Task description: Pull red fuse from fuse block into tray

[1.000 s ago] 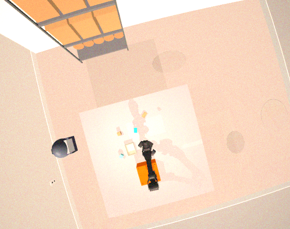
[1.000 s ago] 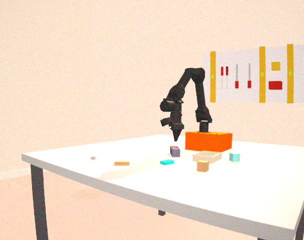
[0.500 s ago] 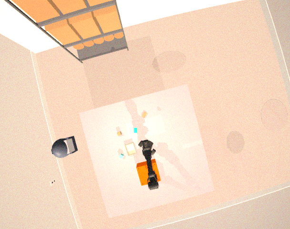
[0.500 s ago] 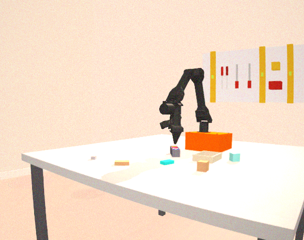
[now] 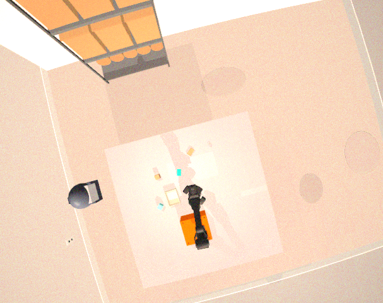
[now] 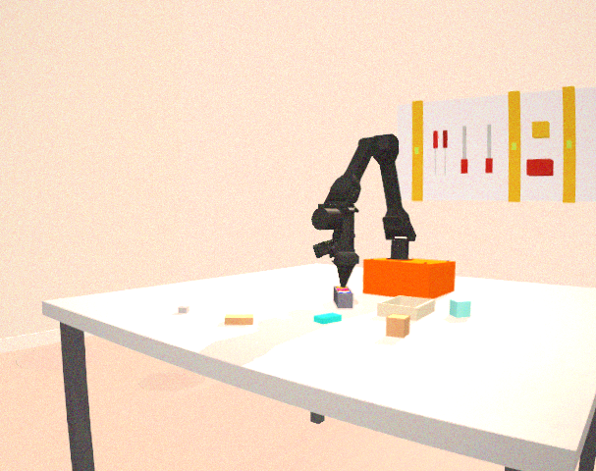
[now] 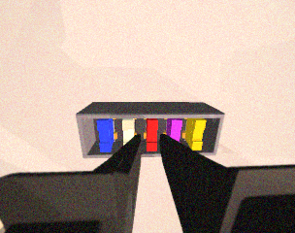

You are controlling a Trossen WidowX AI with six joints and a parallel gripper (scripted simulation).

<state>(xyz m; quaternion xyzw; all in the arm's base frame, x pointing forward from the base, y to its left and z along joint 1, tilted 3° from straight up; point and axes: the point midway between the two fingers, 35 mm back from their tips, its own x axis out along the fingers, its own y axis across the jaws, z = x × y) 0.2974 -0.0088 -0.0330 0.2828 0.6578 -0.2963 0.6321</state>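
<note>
Right now my gripper tip is 19 cm to the right of the cream tray, 4 cm above it and 1 cm past it. The rest, counted from my gripper tip: flat cyan block: 19 cm ahead, 9 cm to the left, 4 cm below; teal block: 31 cm to the left, 6 cm behind, 3 cm below; flat tan block: 34 cm ahead, 5 cm to the right, 4 cm below.
</note>
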